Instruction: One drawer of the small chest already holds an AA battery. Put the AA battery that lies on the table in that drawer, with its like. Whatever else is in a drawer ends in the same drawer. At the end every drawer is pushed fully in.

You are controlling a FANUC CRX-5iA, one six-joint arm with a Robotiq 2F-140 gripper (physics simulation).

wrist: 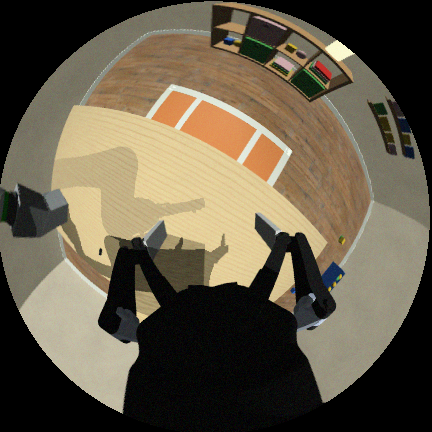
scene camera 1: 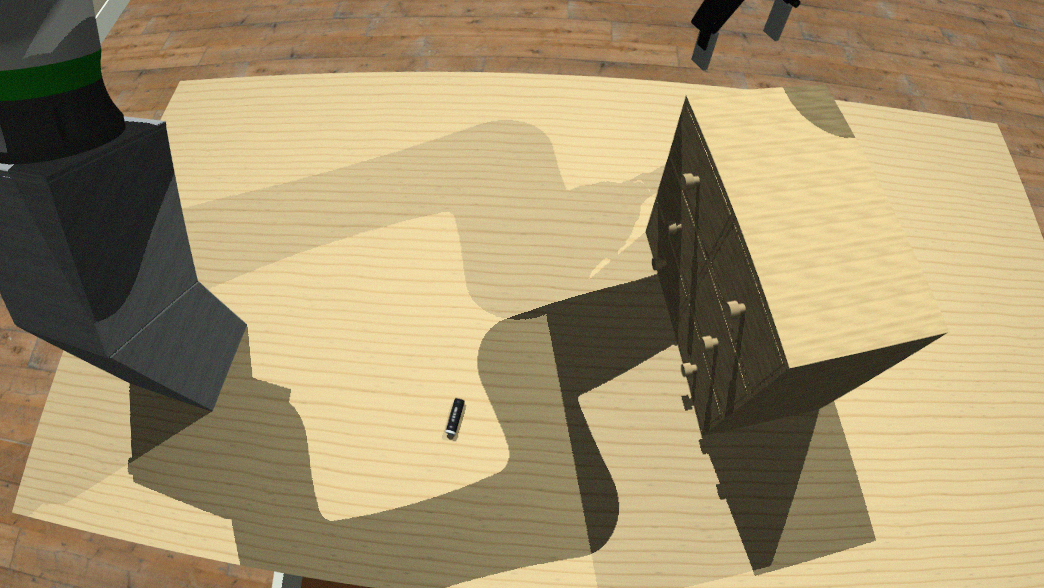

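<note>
An AA battery (scene camera 1: 454, 418) (wrist: 100, 251), black with a pale end, lies on the table (scene camera 1: 350, 328) in front of the chest. The small wooden chest (scene camera 1: 825, 219) stands to the right in the scene view. Its front bears several drawers with round knobs, in two columns, in shade. The drawer fronts look flush, with no drawer standing out; their insides are hidden. My gripper (scene camera 1: 740, 40) (wrist: 209, 224) is open and empty. In the scene view it shows at the top edge, beyond the chest's far end and well away from the battery.
The dark grey angular arm part (scene camera 1: 138, 277) (wrist: 40, 212) stands at the left of the scene view. Arm shadows cross the table. In the wrist view, an orange and white floor panel (wrist: 220, 129) lies past the table edge, with a shelf unit (wrist: 216, 32) and a blue object (wrist: 333, 274) farther off.
</note>
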